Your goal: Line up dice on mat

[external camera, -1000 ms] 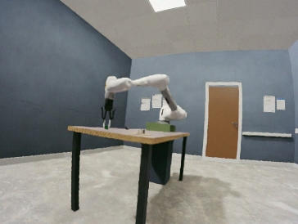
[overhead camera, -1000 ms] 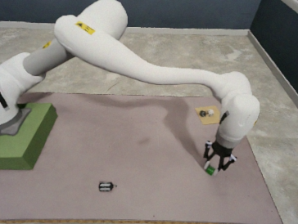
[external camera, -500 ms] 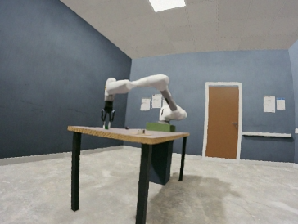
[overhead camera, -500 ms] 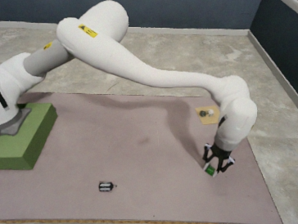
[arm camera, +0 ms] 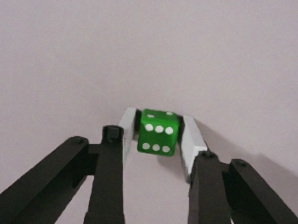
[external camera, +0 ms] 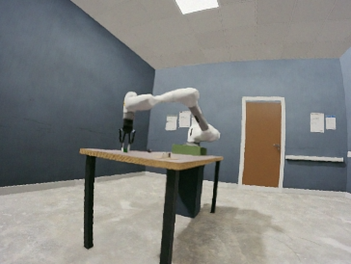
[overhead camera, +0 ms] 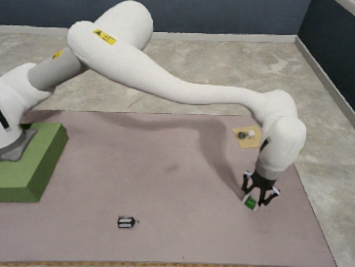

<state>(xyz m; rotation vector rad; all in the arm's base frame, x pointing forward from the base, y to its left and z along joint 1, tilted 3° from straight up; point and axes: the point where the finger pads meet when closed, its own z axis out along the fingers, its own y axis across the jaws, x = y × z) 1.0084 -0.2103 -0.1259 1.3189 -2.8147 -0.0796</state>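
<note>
The green die is 2 cm below my hand. From my hand the other things lie so: white die (8 cm ahead, 38 cm to the left, 1 cm below); mat (8 cm ahead, 38 cm to the left, 3 cm below); black die (3 cm ahead, 37 cm to the left, 1 cm below).
</note>
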